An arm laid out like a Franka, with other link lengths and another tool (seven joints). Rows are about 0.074 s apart.
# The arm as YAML. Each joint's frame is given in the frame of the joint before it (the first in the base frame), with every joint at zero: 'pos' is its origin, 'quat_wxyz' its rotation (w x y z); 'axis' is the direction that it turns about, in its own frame. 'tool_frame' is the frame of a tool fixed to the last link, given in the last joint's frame.
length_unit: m
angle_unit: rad
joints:
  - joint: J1
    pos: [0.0, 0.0, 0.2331]
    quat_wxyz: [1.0, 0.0, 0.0, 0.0]
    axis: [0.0, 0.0, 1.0]
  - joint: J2
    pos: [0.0, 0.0, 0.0]
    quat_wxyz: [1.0, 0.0, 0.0, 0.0]
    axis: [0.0, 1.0, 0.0]
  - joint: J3
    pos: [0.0, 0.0, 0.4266]
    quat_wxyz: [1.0, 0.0, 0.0, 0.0]
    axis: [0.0, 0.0, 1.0]
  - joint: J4
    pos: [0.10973, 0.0, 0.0]
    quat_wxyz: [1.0, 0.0, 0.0, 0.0]
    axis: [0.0, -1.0, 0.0]
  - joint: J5
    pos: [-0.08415, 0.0, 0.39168]
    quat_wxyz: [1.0, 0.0, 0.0, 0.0]
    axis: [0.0, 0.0, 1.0]
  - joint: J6
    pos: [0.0, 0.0, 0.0]
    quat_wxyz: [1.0, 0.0, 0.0, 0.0]
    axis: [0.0, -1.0, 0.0]
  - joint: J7
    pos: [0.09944, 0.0, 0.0]
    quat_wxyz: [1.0, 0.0, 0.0, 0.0]
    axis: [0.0, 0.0, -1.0]
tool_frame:
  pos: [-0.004, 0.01, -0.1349]
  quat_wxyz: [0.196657, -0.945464, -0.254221, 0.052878]
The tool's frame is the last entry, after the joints.
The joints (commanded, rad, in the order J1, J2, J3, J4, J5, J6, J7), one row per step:
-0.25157, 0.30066, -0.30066, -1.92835, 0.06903, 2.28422, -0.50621
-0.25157, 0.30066, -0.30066, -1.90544, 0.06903, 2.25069, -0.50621
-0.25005, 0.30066, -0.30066, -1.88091, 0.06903, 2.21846, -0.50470
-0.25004, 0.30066, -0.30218, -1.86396, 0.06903, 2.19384, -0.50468
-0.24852, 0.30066, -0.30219, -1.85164, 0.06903, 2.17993, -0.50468
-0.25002, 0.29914, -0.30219, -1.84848, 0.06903, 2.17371, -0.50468
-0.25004, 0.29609, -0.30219, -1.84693, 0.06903, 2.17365, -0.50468
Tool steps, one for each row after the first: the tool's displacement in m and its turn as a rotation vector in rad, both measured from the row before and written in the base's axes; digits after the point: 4 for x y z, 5 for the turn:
0.0026, -0.0004, 0.0073, 0.00665, 0.00844, 0.00093
0.0035, 0.0004, 0.0083, 0.00512, 0.00592, 0.00116
0.0012, -0.0010, 0.0056, 0.00433, 0.00624, -0.00072
0.0021, 0.0006, 0.0044, 0.00128, 0.00113, 0.00218
-0.0006, -0.0008, 0.0019, 0.00140, 0.00104, -0.00141
0.0001, -0.0001, 0.0028, -0.00152, -0.00423, 0.00011

